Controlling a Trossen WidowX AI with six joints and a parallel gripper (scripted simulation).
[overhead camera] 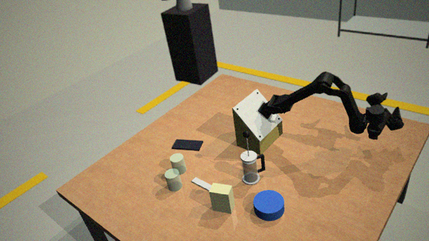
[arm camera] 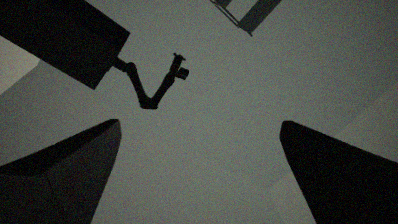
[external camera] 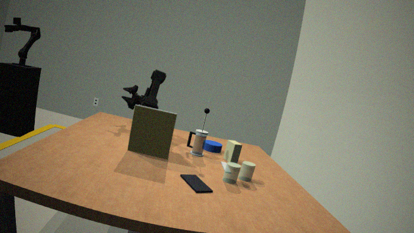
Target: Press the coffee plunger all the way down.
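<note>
My gripper tip is 500 mm short of the glass coffee press, 440 mm to the left of it and 80 mm above it. From my gripper tip the other things lie so: blue disc: 640 mm ahead, 300 mm to the right, 180 mm below.
</note>
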